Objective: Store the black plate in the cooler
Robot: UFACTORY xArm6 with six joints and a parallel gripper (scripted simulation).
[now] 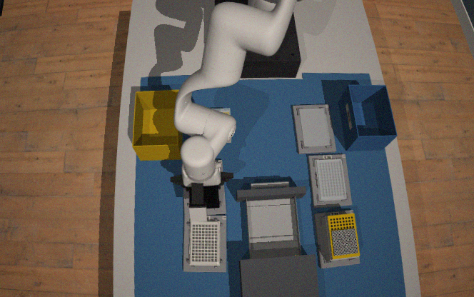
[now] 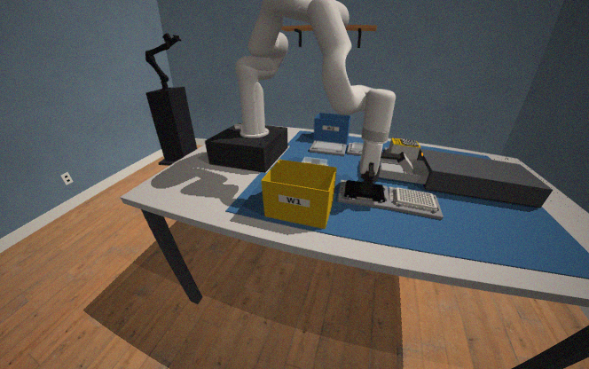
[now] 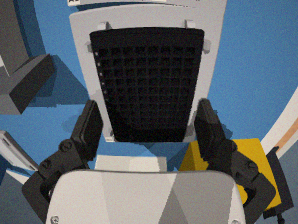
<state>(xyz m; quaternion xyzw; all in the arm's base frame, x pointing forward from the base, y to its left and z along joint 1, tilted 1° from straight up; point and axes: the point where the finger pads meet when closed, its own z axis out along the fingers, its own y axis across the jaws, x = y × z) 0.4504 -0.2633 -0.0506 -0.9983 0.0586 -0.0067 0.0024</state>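
Right now the black plate is 30 mm below my hand. Also, from my hand: blue bin: 110 mm behind, 540 mm to the left, 10 mm below; then yellow bin W1: 200 mm behind, 100 mm to the right, 10 mm below; then cooler drawer: 170 mm ahead, 170 mm to the left, 20 mm below.
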